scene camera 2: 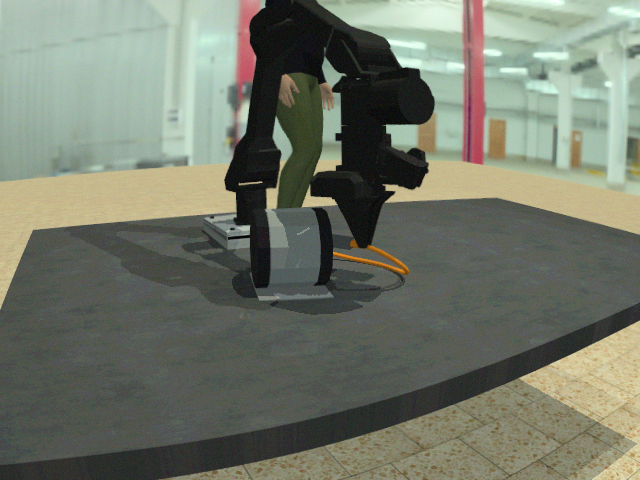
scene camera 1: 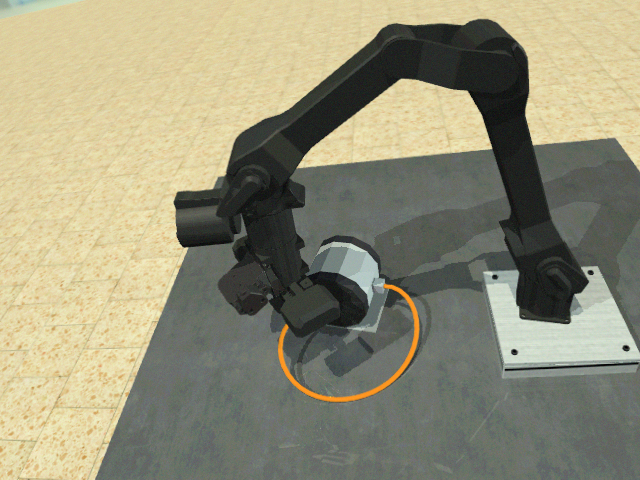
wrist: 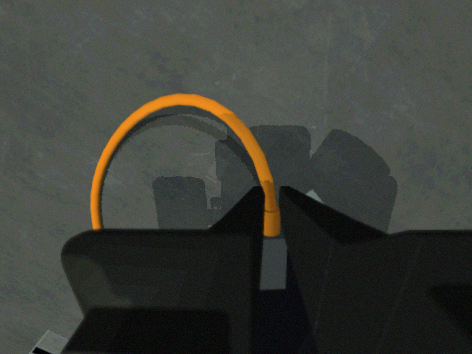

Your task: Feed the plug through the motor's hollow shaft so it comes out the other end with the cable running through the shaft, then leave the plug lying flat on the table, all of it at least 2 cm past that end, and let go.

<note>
In view: my gripper (scene camera 2: 364, 247) and a grey plug (wrist: 274, 255).
My gripper shows as well in scene camera 1 (scene camera 1: 292, 319) and in the wrist view (wrist: 270, 195).
</note>
